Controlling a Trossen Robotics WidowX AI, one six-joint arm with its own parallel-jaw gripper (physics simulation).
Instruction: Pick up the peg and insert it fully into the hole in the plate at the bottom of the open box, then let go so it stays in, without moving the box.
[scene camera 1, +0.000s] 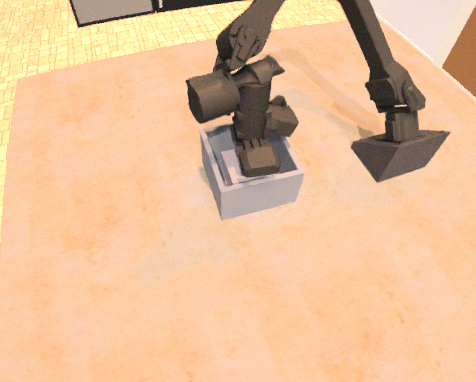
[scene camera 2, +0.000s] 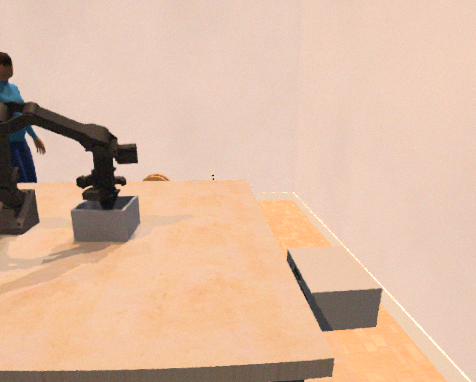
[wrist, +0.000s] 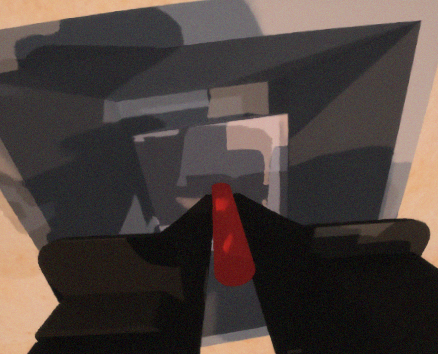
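Where they show: gripper, fingertip midpoint: (wrist: 222, 200); arm's base, link origin: (scene camera 1: 403, 139) (scene camera 2: 14, 200).
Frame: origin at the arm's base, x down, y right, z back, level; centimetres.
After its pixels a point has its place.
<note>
A red round peg (wrist: 231, 240) {x -1.8, y 6.0, z -32.4 cm} is held between the fingers of my gripper (wrist: 222, 200) {x 3.0, y 5.9, z -33.3 cm}, which is shut on it. In the wrist view the peg's far end points at the light plate (wrist: 210, 150) {x 3.3, y 6.1, z -30.0 cm} on the box floor. The hole does not show, and I cannot tell whether the peg's tip touches the plate. The open grey box (scene camera 1: 260, 196) {x 3.6, y -2.0, z -33.6 cm} (scene camera 2: 102, 227) {x 4.5, y 14.0, z -33.8 cm} (wrist: 407, 185) {x -0.7, y -2.0, z -32.2 cm} stands on the table. In both scene views my gripper reaches down inside the box walls, and the peg is hidden there.
The box walls stand around my fingers on all sides. The arm's base (scene camera 1: 407, 157) {x 2.0, y -3.5, z -0.5 cm} (scene camera 2: 22, 220) {x 5.1, y 5.8, z -5.1 cm} stands beside the box on the table (scene camera 1: 200, 310) {x 9.1, y -17.3, z -50.0 cm} (scene camera 2: 200, 300) {x 9.1, y 45.6, z -63.6 cm}. A grey block (scene camera 2: 345, 285) is beyond the table's edge, and a person in blue (scene camera 2: 22, 150) is behind the arm.
</note>
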